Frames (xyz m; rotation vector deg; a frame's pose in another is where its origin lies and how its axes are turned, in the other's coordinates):
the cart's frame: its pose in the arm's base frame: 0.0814 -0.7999 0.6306 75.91 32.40 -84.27
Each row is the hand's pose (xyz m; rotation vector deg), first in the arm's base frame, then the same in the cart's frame.
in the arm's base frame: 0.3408 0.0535 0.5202 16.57 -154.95 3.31
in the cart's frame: -0.1794 -0.1054 -0.8743 -90.77 81.59 -120.09
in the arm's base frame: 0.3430 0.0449 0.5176 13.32 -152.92 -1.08
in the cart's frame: -0.1736 -0.1011 -0.8687 -88.91 87.75 -119.96
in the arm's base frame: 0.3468 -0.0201 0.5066 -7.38 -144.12 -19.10
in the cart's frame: -0.1388 -0.0775 -0.8177 -74.70 116.57 -111.40
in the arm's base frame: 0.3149 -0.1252 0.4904 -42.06 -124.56 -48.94
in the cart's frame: -0.0893 -0.0728 -0.7184 45.37 -153.19 76.79
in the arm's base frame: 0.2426 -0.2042 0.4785 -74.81 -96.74 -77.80
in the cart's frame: -0.0591 -0.1123 -0.6228 15.80 -171.71 27.22
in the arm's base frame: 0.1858 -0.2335 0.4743 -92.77 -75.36 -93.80
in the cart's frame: -0.0523 -0.1536 -0.5743 -0.60 -173.97 -5.98
